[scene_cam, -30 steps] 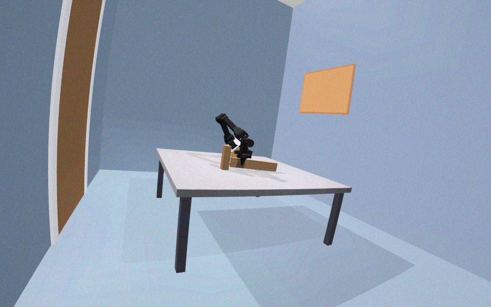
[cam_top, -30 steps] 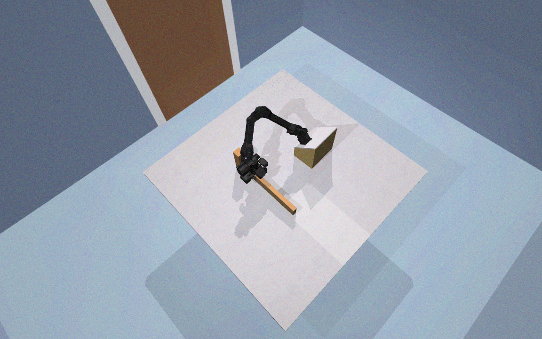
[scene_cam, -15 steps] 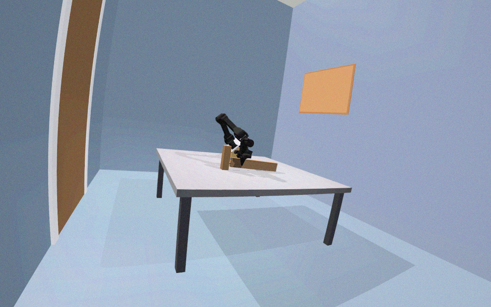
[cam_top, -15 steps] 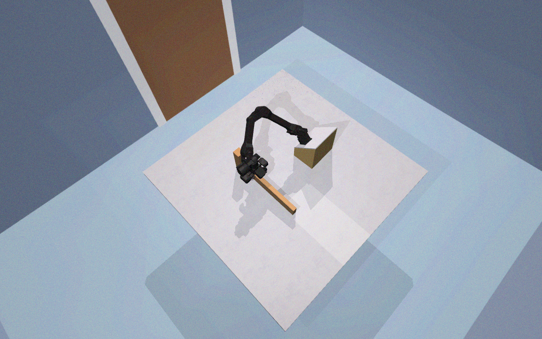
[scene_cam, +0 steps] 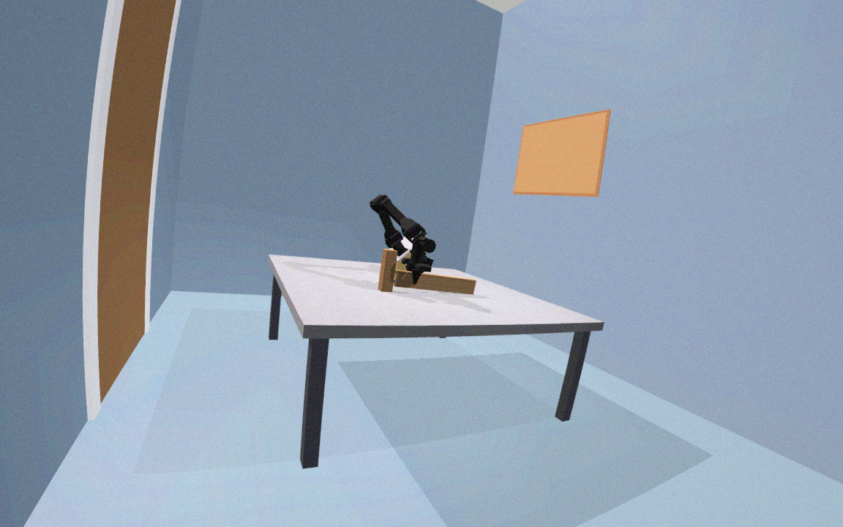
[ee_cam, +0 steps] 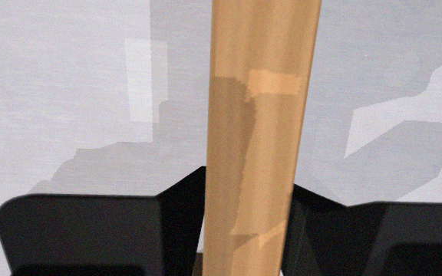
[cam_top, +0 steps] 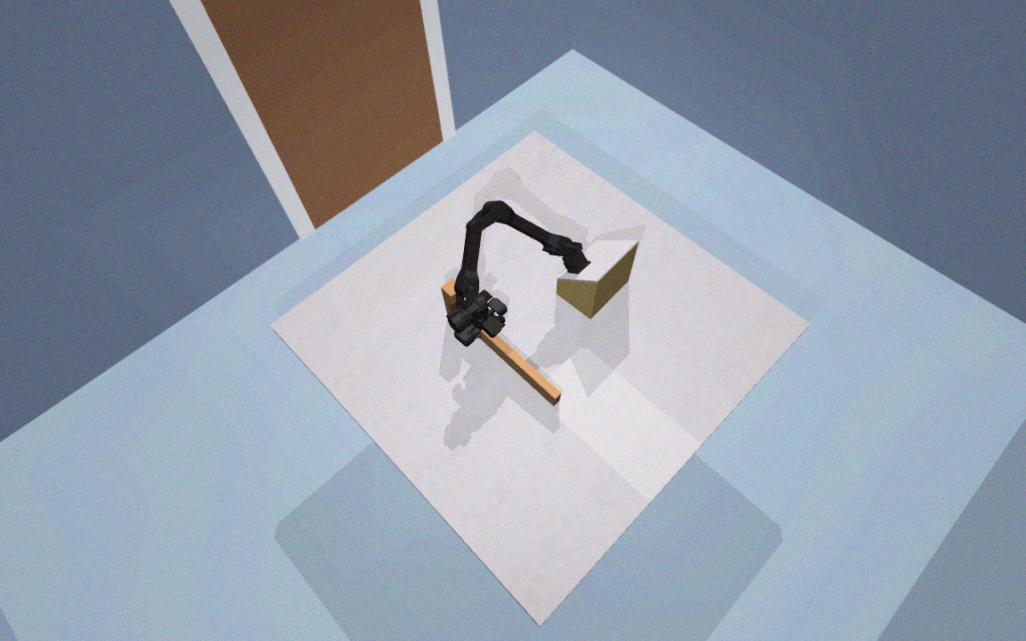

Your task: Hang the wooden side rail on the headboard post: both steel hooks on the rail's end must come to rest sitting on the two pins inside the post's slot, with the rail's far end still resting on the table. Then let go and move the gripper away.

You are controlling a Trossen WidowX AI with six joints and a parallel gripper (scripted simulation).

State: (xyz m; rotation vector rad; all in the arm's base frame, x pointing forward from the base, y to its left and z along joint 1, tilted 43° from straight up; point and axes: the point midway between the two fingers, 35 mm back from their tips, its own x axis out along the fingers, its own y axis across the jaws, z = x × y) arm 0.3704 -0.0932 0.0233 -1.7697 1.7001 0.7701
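Now: the headboard post 13 cm to the right of my gripper tip and 4 cm above it.
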